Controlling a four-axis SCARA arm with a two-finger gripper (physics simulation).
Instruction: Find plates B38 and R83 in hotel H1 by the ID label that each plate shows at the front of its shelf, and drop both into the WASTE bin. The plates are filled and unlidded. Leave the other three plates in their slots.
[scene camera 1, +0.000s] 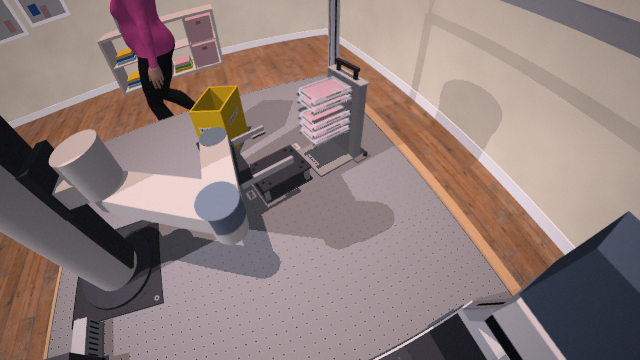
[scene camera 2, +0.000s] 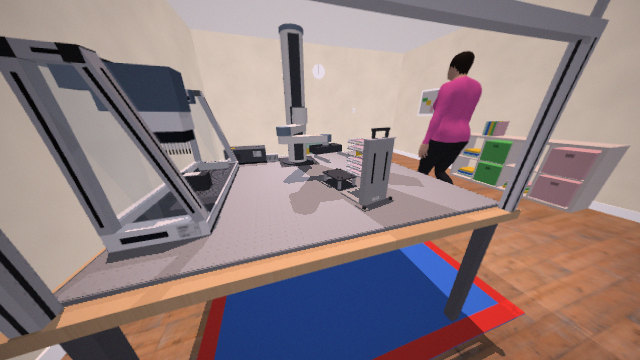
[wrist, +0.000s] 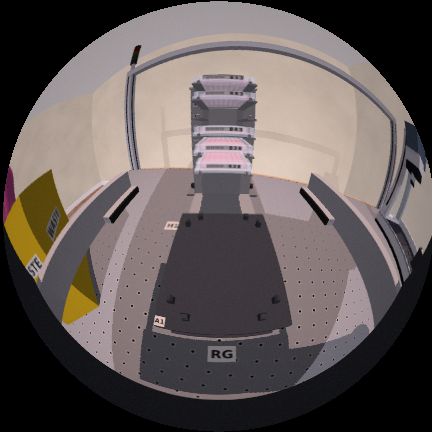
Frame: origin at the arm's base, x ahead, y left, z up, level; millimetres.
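Seen in the pictures: gripper, fingertip midpoint: (scene camera 1: 276, 142) (scene camera 2: 341, 159) (wrist: 218, 175); arm's base at its link origin: (scene camera 1: 120, 269) (scene camera 2: 297, 162).
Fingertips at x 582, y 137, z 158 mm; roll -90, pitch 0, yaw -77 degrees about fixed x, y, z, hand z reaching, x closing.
Observation:
Pixels of each thing's top centre, then the offset from my fingertips to it.
- top plate at its top centre: (wrist: 223, 84) (scene camera 1: 324, 87) (scene camera 2: 365, 139) dz +121, dx +160, dy +32 mm
- second plate at its top centre: (wrist: 223, 97) (scene camera 1: 324, 95) dz +93, dx +160, dy +32 mm
- third plate at its top centre: (wrist: 222, 125) (scene camera 1: 324, 111) dz +37, dx +160, dy +32 mm
- fourth plate at its top centre: (wrist: 222, 139) (scene camera 1: 324, 119) dz +9, dx +160, dy +32 mm
- bottom plate at its top centre: (wrist: 222, 153) (scene camera 1: 324, 126) dz -19, dx +160, dy +32 mm
- yellow WASTE bin at its top centre: (scene camera 1: 213, 98) dz +55, dx -147, dy +256 mm
- RG tag at its top centre: (wrist: 221, 353) dz -144, dx -113, dy -32 mm
Hotel H1 (scene camera 1: 358, 120) (scene camera 2: 378, 170) (wrist: 222, 183) is a grey upright rack on the table. Five unlidded plates with pink contents sit in it: a top plate (scene camera 1: 326, 90) (wrist: 224, 84), a second plate (wrist: 224, 100) below it, then an empty slot, then a third plate (wrist: 223, 131), a fourth plate (wrist: 223, 145) and a bottom plate (wrist: 223, 161). Their front ID labels show in the wrist view but are too small to read surely. The yellow WASTE bin (scene camera 1: 215, 120) (wrist: 25, 220) stands left of the gripper. My gripper (scene camera 1: 276, 146) (wrist: 218, 175) is open and empty, above the black stand, facing the hotel.
The low black stand (scene camera 1: 280, 181) (scene camera 2: 339, 176) (wrist: 222, 270) is between the arm and the hotel, with an RG tag (wrist: 221, 354) near it. A large framed machine (scene camera 1: 590, 280) (scene camera 2: 140, 95) stands at the table's other side. A person (scene camera 1: 150, 35) (scene camera 2: 455, 110) is beyond the bin.

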